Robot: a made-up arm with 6 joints. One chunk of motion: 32 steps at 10 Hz.
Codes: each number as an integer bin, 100 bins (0 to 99) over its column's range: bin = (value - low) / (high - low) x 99, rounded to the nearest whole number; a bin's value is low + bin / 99 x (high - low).
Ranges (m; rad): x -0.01..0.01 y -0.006..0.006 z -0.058..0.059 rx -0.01..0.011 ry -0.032..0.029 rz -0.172..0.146
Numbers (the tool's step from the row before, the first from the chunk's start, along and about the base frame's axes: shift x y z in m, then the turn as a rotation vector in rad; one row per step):
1: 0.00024 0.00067 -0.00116 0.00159 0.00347 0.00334
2: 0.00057 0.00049 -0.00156 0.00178 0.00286 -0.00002
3: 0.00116 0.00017 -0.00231 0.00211 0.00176 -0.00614
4: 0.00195 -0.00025 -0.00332 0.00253 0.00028 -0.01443
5: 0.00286 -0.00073 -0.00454 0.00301 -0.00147 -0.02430
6: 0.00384 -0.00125 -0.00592 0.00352 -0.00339 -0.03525
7: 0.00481 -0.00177 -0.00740 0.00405 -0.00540 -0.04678
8: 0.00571 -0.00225 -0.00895 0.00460 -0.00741 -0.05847
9: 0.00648 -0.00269 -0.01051 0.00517 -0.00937 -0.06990
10: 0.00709 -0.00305 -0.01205 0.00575 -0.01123 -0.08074
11: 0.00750 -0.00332 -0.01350 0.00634 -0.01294 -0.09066
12: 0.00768 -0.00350 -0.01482 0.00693 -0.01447 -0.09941
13: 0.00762 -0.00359 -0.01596 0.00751 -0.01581 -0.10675
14: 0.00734 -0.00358 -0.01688 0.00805 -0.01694 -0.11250
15: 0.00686 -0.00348 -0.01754 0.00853 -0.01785 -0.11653
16: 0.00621 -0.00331 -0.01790 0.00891 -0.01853 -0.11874
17: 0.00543 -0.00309 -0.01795 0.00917 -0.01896 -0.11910
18: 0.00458 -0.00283 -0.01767 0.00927 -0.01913 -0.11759
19: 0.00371 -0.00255 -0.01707 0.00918 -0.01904 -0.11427
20: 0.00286 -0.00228 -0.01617 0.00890 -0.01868 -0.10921
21: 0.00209 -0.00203 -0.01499 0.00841 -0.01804 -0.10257
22: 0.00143 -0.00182 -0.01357 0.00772 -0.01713 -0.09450
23: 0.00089 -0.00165 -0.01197 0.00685 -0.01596 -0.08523
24: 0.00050 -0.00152 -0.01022 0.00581 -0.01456 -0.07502
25: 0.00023 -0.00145 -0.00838 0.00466 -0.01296 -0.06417
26: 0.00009 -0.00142 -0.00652 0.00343 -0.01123 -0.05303
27: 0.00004 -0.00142 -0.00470 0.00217 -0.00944 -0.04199
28: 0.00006 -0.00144 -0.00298 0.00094 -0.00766 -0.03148
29: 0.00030 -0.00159 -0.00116 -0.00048 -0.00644 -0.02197
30: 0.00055 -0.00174 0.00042 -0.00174 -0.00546 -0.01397
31: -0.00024 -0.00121 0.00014 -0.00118 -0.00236 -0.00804
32: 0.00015 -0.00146 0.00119 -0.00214 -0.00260 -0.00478
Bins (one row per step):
1: 51 55 48 55 58 55
2: 52 54 48 56 57 54
3: 55 51 47 57 55 52
4: 59 47 46 59 52 49
5: 64 43 45 61 50 46
6: 69 39 44 64 46 43
7: 73 35 43 66 43 39
8: 78 31 42 69 40 35
9: 82 27 40 72 37 32
10: 85 24 39 74 34 28
11: 87 22 38 77 31 25
12: 88 21 37 80 28 23
13: 87 20 36 83 26 20
14: 86 20 35 85 24 19
15: 83 21 34 87 23 17
16: 80 22 34 89 22 17
17: 76 24 34 90 21 16
18: 72 26 34 91 21 17
19: 68 28 35 90 21 18
20: 64 31 35 89 22 20
21: 60 33 36 87 23 22
22: 57 34 38 84 24 24
23: 54 36 39 79 26 27
24: 52 37 40 75 28 30
25: 51 38 42 69 31 34
26: 50 38 44 63 34 37
27: 50 38 45 57 37 40
28: 50 38 47 52 40 44
29: 51 36 48 45 41 47
30: 52 35 49 39 43 49
31: 48 40 49 42 48 51
32: 50 37 50 37 48 52

